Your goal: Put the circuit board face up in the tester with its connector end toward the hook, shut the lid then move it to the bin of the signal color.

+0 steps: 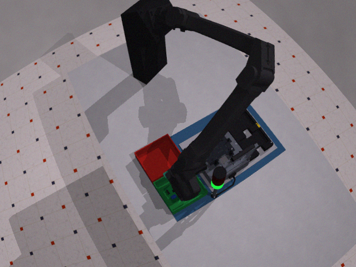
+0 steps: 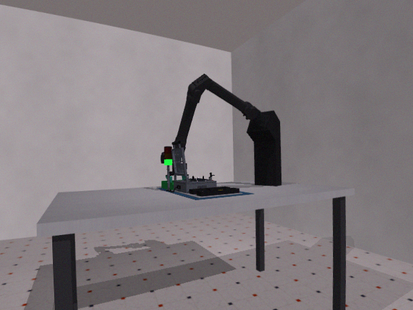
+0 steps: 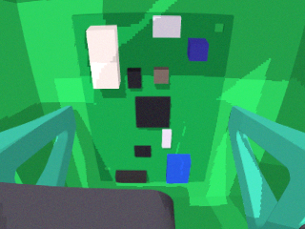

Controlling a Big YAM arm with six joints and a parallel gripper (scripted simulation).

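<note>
Now: hand 1 cm short of the green bin. Also, from my hand: green circuit board (1 cm below); then red bin (14 cm behind, 2 cm to the right); then tester plate (7 cm behind, 20 cm to the left, 6 cm above).
</note>
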